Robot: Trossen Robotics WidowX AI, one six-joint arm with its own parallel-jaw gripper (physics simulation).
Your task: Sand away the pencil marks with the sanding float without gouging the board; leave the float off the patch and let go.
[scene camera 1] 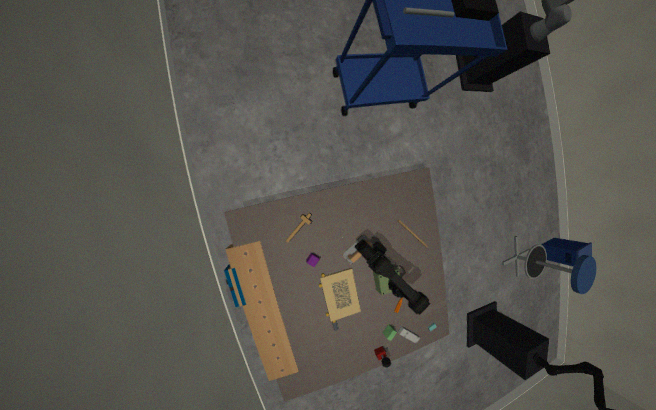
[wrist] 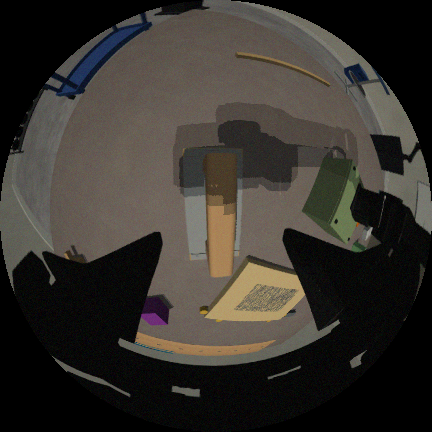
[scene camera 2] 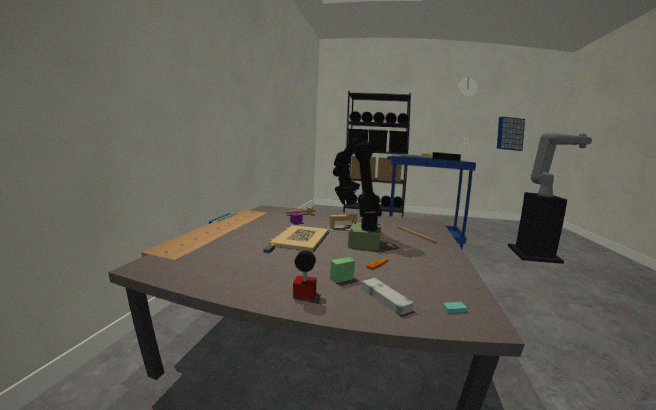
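Pixels of known places: gripper, fingertip midpoint: (wrist: pixel 223 236) (scene camera 2: pixel 345 204); arm's base at its link origin: (wrist: pixel 356 202) (scene camera 2: pixel 369 228).
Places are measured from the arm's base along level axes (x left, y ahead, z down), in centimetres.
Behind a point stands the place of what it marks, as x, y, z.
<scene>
The sanding float has a grey plate (scene camera 1: pixel 350 250) @(-24.5, 22.2, 7.7) (wrist: pixel 197 225) @(-24.9, 21.5, 7.7) and a wooden handle (scene camera 1: pixel 355 257) @(-22.1, 21.9, 0.7) (scene camera 2: pixel 343 218) @(-22.4, 17.4, 2.1) (wrist: pixel 220 240) @(-23.2, 19.5, 0.6). It stands upright on the table, apart from the board, handle on top. The pale yellow board (scene camera 1: pixel 327 295) @(-0.3, 40.6, 6.4) (scene camera 2: pixel 295 244) @(15.7, 29.5, 6.3) (wrist: pixel 250 275) @(-10.8, 25.8, 6.3) lies beside it. A dense patch of dark pencil marks (scene camera 1: pixel 343 293) @(1.0, 30.7, 6.3) (scene camera 2: pixel 302 235) @(2.5, 31.4, 6.3) (wrist: pixel 267 298) @(0.0, 31.2, 6.3) shows on the board. My gripper (scene camera 2: pixel 348 201) @(-25.6, 17.2, -4.9) (wrist: pixel 223 236) @(-25.6, 17.2, -4.9) is open and empty, above the float, with its fingers spread wide on either side of the handle in the wrist view. The arm hides part of the scene in scene camera 1.
A green box (scene camera 1: pixel 383 282) (scene camera 2: pixel 364 237) @(5.5, 1.4, 2.6) (wrist: pixel 330 197) @(-8.2, 4.7, 2.2) is by the arm's base. A purple cube (scene camera 1: pixel 313 259) @(-25.4, 45.6, 3.1) (scene camera 2: pixel 296 218) @(-22.1, 44.7, 5.0) (wrist: pixel 155 312) @(-24.6, 42.3, 3.4) is near the board. A thin wooden rod (scene camera 1: pixel 413 233) @(-26.2, -21.9, 7.0) (scene camera 2: pixel 416 234) @(-24.6, -22.5, 7.4) (wrist: pixel 285 65) @(-27.6, -19.5, 7.4) and a long holed plank (scene camera 1: pixel 262 300) @(-5.5, 78.3, 7.9) (scene camera 2: pixel 205 235) @(18.7, 77.0, 8.1) lie farther off.
</scene>
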